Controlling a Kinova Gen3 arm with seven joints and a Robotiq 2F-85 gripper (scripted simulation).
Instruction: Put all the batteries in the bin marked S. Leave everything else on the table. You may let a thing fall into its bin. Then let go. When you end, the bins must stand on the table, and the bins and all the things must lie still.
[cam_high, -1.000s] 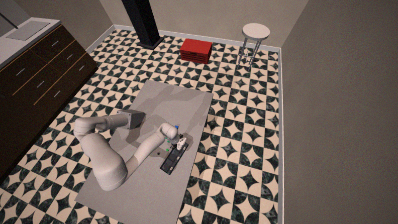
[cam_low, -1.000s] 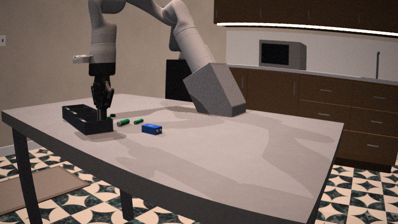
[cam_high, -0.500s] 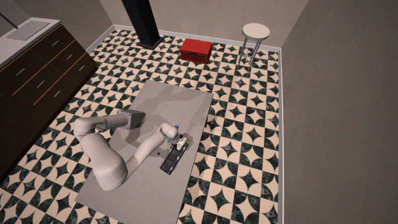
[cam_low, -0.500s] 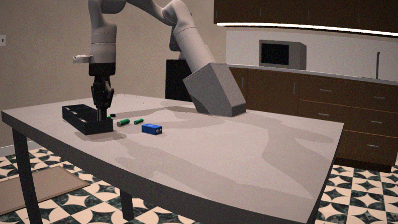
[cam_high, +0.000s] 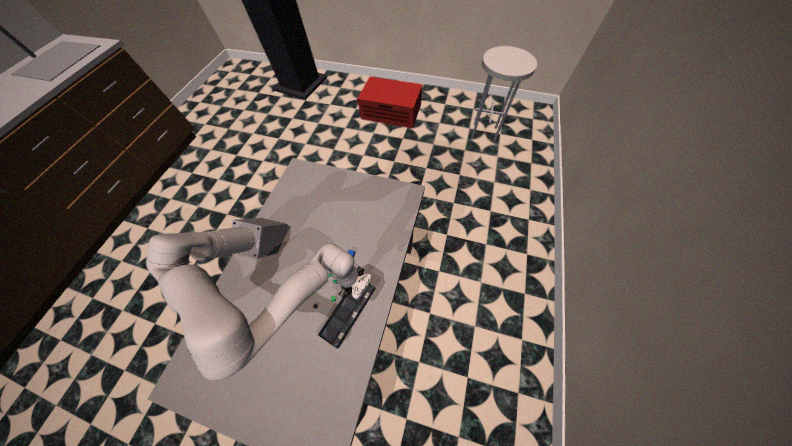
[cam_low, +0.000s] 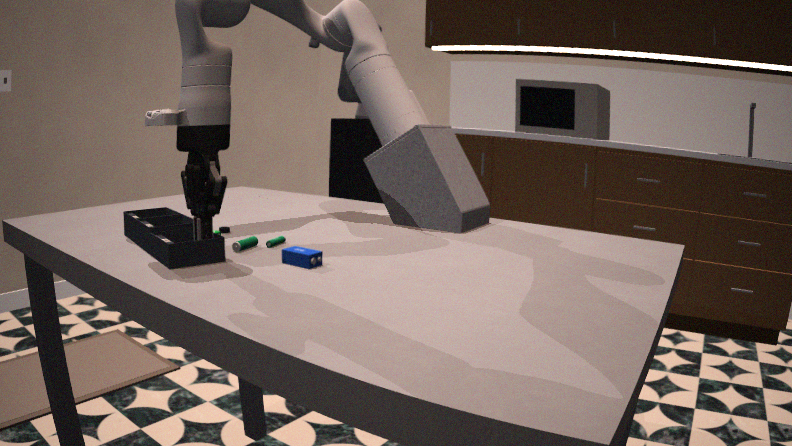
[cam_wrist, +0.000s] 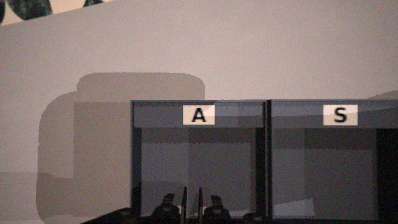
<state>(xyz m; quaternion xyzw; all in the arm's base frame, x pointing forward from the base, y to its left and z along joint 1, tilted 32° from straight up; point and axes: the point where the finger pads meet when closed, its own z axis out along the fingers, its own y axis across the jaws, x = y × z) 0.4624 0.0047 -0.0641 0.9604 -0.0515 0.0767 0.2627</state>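
Right now the green battery is 8 cm behind my hand, 3 cm below it and 1 cm to the right of it. The rest, counted from my hand: bin row (9 cm to the right, 2 cm below, 2 cm ahead); then blue 9V battery (12 cm to the left, 9 cm behind, 3 cm below); then green die (8 cm to the right, 6 cm behind, 3 cm below).
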